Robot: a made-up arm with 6 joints. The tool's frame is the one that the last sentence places.
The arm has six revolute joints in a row. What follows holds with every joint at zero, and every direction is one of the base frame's. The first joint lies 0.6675 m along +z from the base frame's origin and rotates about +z. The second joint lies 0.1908 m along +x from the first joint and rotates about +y. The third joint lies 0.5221 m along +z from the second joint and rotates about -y. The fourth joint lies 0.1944 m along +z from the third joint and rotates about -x. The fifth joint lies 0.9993 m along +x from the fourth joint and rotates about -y. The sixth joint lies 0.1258 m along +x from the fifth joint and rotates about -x. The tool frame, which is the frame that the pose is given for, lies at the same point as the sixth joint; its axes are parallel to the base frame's.
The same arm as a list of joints. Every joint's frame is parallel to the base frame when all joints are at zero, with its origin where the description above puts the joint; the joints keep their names.
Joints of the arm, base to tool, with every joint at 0 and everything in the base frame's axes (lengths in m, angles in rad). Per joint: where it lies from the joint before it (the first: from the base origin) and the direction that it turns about. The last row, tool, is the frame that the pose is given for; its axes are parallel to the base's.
joint 1: origin 0.0000 0.0000 0.6675 axis +z
joint 2: origin 0.1908 0.0000 0.0000 axis +y
joint 3: origin 0.0000 0.0000 0.5221 axis -y
joint 4: origin 0.0000 0.0000 0.1944 axis -x
joint 5: origin 0.9993 0.0000 0.0000 axis -y
joint 6: origin 0.1258 0.0000 0.0000 axis -x
tool: origin 0.0000 0.0000 0.0000

